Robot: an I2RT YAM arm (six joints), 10 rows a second.
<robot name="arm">
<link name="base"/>
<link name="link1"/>
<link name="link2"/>
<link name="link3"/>
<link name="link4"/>
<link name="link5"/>
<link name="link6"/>
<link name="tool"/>
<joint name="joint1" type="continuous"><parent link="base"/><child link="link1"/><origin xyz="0 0 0.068" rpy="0 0 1.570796"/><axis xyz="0 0 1"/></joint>
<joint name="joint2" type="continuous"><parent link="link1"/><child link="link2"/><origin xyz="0.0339 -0.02 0.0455" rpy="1.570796 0 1.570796"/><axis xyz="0 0 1"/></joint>
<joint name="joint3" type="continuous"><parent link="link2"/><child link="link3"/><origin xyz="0.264 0 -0.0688" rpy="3.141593 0 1.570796"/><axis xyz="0 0 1"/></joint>
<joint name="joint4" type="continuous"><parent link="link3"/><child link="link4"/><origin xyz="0.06 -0.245 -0.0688" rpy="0 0 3.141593"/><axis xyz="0 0 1"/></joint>
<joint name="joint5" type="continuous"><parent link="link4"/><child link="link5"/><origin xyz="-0.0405 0.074 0.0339" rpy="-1.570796 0 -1.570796"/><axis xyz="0 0 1"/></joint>
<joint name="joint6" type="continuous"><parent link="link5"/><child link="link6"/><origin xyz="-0.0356 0 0.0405" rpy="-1.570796 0 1.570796"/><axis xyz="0 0 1"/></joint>
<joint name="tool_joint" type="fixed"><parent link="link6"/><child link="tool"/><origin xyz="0 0 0" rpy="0 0 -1.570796"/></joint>
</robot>
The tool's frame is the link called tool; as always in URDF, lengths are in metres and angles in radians. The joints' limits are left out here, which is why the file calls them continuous.
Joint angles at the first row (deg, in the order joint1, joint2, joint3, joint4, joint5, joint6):
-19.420, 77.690, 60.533, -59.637, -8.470, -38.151
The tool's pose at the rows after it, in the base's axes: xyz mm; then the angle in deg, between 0 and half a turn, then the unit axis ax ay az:
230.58 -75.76 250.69 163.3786 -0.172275 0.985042 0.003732
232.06 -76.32 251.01 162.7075 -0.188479 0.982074 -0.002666
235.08 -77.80 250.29 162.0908 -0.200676 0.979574 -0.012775
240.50 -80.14 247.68 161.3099 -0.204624 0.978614 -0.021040
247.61 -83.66 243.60 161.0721 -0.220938 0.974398 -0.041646
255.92 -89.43 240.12 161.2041 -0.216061 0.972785 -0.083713
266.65 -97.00 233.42 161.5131 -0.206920 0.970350 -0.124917
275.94 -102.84 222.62 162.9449 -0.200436 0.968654 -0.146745
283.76 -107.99 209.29 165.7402 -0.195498 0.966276 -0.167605
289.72 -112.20 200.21 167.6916 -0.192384 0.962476 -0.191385
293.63 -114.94 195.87 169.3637 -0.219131 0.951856 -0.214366
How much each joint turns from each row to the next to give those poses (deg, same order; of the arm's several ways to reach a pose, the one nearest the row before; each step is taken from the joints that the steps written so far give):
0.000, 0.001, -0.001, 1.182, 0.044, -0.044
0.001, 0.021, 0.001, 0.829, 0.066, -1.835
-0.022, 0.350, 0.001, 1.355, 0.481, -1.443
-0.046, 0.918, -0.003, 2.034, 0.327, -0.483
0.003, 1.334, 0.003, 2.621, 1.553, -2.096
-0.023, 1.332, -0.002, 3.738, 4.130, -0.153
-0.196, 2.208, 0.000, 4.460, 4.153, -0.044
-0.110, 2.797, -0.001, 2.950, 2.907, -0.022
0.000, 3.105, 0.001, 2.077, 3.563, -0.153
0.022, 2.185, 0.001, 2.097, 3.366, -0.372
0.043, 1.160, 0.001, 1.727, 2.469, -3.847

